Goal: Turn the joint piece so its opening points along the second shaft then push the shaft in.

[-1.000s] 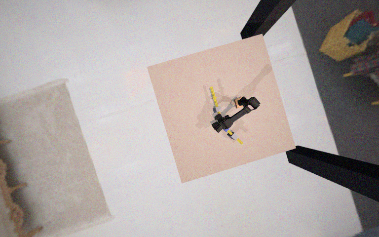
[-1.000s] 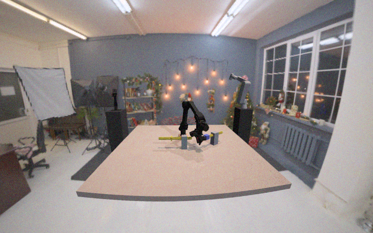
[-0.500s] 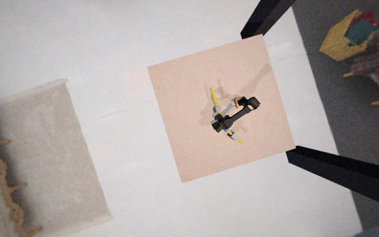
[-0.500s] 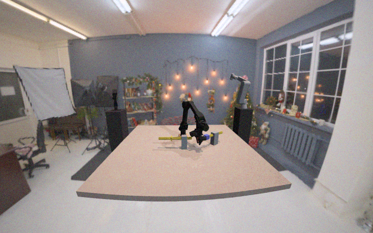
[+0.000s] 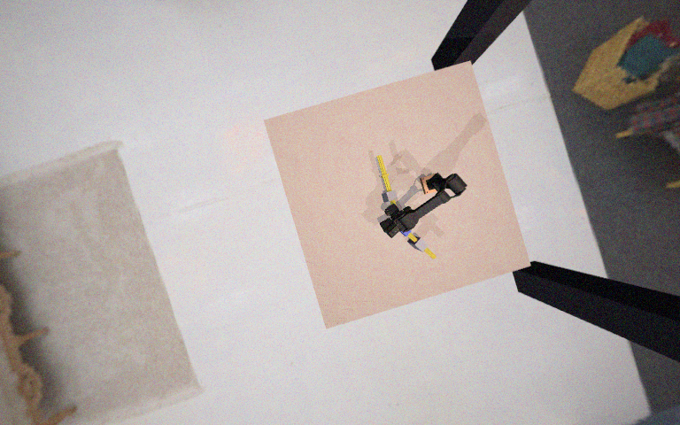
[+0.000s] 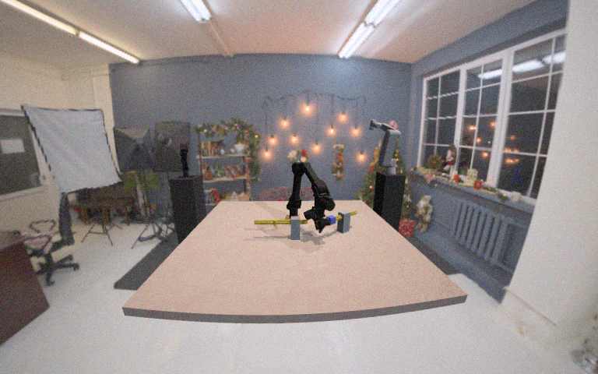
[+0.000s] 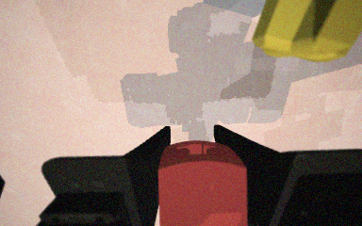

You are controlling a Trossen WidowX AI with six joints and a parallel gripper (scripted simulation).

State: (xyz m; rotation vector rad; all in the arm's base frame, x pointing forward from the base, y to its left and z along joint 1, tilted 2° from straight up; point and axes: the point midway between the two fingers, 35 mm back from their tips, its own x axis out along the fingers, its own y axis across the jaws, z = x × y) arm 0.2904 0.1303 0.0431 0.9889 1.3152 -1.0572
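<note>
Now: gripper tip 2 cm to the right of the red joint piece and 5 cm below it.
</note>
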